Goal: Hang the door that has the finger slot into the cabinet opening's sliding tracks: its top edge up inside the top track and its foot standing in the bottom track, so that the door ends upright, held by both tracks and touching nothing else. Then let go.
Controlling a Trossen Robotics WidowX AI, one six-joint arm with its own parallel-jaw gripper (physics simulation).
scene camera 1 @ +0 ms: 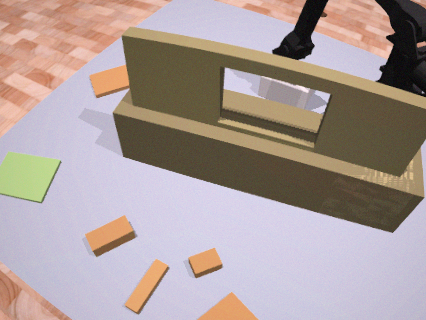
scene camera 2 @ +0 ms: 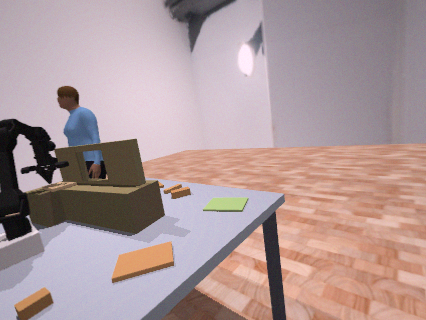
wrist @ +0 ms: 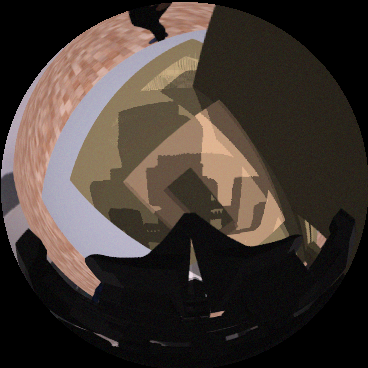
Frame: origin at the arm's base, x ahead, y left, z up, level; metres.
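Seen in the pictures: gripper, between the fingertips: (scene camera 2: 50, 183) (wrist: 188, 217); arm's base, origin of its link: (scene camera 2: 19, 233) (wrist: 192, 283).
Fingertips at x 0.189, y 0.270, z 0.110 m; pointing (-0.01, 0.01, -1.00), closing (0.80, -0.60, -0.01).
Note:
Offsets run from my fingertips to a thing's top centre. "*": to the spot under its first point. Level surfaces: height alone.
The tan door with the finger slot @(dx +0.028, dy -0.023, dz -0.012 m) (scene camera 2: 56, 187) (wrist: 220, 135) lies flat or nearly flat on the base on the robot's side of the olive cabinet (scene camera 1: 175, 85) (scene camera 2: 122, 160) (wrist: 280, 100). In the wrist view it is turned at an angle, with its right-hand side close to the upright wall. The cabinet's rectangular opening shows through in both scene views, with a grooved strip @(* dx +0.153, dy -0.212, dz -0.011 m) (scene camera 1: 267, 132) along its foot; the top track is hidden. My gripper (scene camera 2: 47, 180) (wrist: 188, 217) is shut and empty, pointing down above the door, its tips by the slot in the wrist view. Contact cannot be told.
Several orange blocks @(dx +0.459, dy -0.432, dz -0.154 m) (scene camera 1: 110, 236) @(dx +0.007, dy -0.761, dz -0.175 m) (scene camera 2: 143, 261) and a green sheet @(dx +0.441, dy -0.754, dz -0.181 m) (scene camera 1: 30, 176) (scene camera 2: 226, 204) lie on the table @(dz -0.189 m) (scene camera 1: 280, 240) (scene camera 2: 215, 245) around the cabinet. The white robot base (scene camera 2: 20, 247) stands on the robot's side. A person in blue (scene camera 2: 81, 125) stands beyond the cabinet.

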